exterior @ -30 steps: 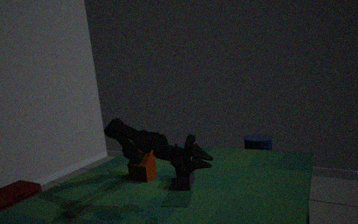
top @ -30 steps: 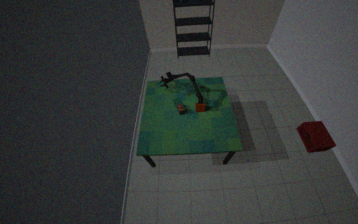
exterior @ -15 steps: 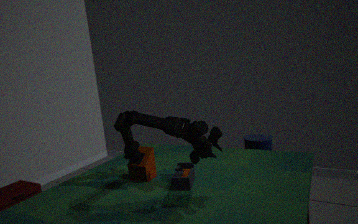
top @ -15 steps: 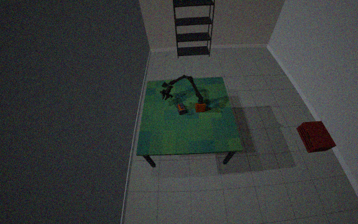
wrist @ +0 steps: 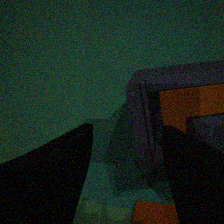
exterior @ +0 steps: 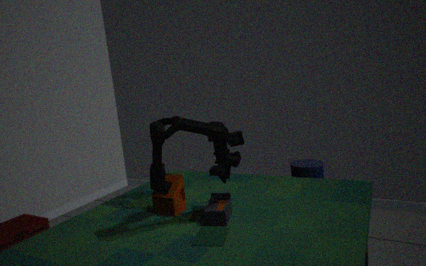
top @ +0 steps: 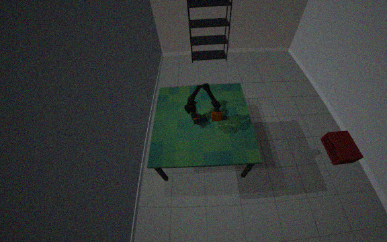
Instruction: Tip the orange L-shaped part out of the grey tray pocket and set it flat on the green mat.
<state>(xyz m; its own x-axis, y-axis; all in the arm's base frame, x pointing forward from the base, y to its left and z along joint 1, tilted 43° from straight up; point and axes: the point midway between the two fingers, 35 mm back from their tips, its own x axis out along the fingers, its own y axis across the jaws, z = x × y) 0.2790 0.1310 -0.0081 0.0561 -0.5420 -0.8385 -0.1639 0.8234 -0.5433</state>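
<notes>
My gripper tip is now 10 cm above the orange L-shaped part, 7 cm to the left of it and 1 cm past it.
</notes>
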